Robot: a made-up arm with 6 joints.
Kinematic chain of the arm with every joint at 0, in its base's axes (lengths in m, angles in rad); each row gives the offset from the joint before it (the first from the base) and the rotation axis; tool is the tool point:
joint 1: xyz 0 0 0.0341 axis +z
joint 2: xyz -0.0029 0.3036 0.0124 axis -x
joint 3: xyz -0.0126 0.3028 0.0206 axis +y
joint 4: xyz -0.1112 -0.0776 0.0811 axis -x
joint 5: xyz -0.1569 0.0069 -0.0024 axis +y
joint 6: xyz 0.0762 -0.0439 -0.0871 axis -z
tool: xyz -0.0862 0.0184 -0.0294
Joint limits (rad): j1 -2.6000..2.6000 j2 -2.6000..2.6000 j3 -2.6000..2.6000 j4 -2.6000..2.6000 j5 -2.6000..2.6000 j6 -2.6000..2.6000
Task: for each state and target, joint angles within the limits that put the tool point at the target. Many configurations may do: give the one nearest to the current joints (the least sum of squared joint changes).
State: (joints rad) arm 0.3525 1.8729 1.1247 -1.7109 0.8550 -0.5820
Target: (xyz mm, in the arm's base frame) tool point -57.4 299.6 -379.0
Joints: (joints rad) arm -0.3453 2.4027 1.1874 -1.3406 0.3040 -0.8192
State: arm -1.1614 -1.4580 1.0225 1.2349 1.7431 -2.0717
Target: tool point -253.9 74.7 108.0
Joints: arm -0.8585 -1.7593 0.6857 1.3213 1.9865 -2.1372
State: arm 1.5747 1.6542 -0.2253 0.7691 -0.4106 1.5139
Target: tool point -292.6 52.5 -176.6
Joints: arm 0.9239 1.6898 -0.3344 0.7014 -0.5085 1.6482
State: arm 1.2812 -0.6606 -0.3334 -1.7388 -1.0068 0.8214
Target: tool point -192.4 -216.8 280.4
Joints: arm 1.7800 -1.3157 -0.1215 -1.8141 -1.2475 1.0288
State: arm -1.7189 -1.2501 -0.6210 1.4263 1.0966 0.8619
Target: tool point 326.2 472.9 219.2
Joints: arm -1.2996 -1.4736 -0.4822 1.3623 1.3682 0.7045
